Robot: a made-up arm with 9 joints. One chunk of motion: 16 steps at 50 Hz.
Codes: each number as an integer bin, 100 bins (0 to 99) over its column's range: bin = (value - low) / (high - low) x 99, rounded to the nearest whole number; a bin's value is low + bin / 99 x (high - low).
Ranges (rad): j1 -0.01..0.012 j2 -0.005..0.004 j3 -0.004..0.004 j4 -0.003..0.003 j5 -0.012..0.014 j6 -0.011..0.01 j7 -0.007..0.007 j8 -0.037..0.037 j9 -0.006..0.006
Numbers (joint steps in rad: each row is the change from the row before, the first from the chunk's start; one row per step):
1: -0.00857 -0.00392 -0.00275 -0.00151 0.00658 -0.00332 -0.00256 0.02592 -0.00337
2: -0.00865 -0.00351 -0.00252 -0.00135 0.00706 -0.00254 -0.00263 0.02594 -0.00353
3: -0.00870 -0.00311 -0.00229 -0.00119 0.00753 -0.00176 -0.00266 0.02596 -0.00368
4: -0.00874 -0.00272 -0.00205 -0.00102 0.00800 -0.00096 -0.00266 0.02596 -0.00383
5: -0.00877 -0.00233 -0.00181 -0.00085 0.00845 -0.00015 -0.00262 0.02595 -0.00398
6: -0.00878 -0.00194 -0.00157 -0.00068 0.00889 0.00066 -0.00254 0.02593 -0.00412
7: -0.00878 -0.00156 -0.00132 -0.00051 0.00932 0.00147 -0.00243 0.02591 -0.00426
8: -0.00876 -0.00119 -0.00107 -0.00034 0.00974 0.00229 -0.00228 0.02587 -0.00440
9: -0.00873 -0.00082 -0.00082 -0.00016 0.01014 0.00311 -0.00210 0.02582 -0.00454
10: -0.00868 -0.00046 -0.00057 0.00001 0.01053 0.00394 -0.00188 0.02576 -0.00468
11: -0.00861 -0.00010 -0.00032 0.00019 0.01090 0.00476 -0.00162 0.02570 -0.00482
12: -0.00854 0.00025 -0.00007 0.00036 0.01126 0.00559 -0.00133 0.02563 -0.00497
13: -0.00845 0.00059 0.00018 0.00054 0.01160 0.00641 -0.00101 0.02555 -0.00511
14: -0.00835 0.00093 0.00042 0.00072 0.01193 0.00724 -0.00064 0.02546 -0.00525
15: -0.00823 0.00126 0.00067 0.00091 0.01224 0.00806 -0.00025 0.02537 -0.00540
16: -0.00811 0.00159 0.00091 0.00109 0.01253 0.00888 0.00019 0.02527 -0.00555
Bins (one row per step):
1: 6 12 15 25 71 36 31 84 22
2: 6 16 18 27 73 40 31 84 20
3: 6 21 21 30 74 44 31 84 19
4: 6 25 24 33 76 47 31 84 18
5: 6 29 27 35 78 51 31 84 17
6: 5 34 30 38 80 55 32 84 16
7: 5 38 33 41 81 59 32 84 14
8: 6 42 36 44 83 63 33 84 13
9: 6 46 39 47 84 67 35 84 12
10: 6 50 42 50 86 70 36 84 11
11: 6 54 46 53 87 74 38 84 10
12: 7 58 49 55 89 78 40 84 8
13: 7 61 52 58 90 82 42 84 7
14: 7 65 55 61 91 86 45 84 6
15: 8 69 58 65 92 90 48 83 5
16: 9 72 61 67 93 94 51 83 4

